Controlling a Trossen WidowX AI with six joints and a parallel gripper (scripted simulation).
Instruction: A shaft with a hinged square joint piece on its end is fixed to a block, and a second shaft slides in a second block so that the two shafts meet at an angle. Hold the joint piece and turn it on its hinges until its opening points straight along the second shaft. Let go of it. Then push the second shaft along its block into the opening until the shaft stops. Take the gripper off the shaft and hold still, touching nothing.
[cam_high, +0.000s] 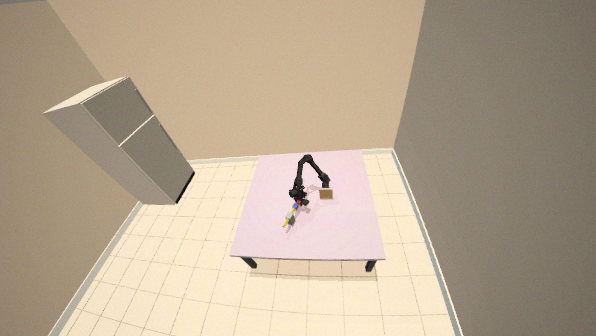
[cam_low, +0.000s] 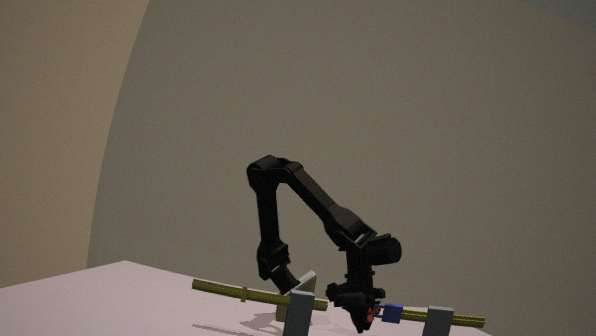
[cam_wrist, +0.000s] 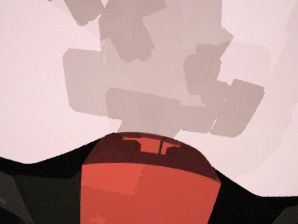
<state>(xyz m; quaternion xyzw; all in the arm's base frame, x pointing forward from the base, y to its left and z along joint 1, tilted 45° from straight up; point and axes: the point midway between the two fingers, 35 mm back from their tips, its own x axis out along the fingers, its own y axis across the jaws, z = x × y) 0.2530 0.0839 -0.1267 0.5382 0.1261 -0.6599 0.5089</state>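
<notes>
The red joint piece lies 40 mm above my gripper tip and 10 mm to the right of it.
</notes>
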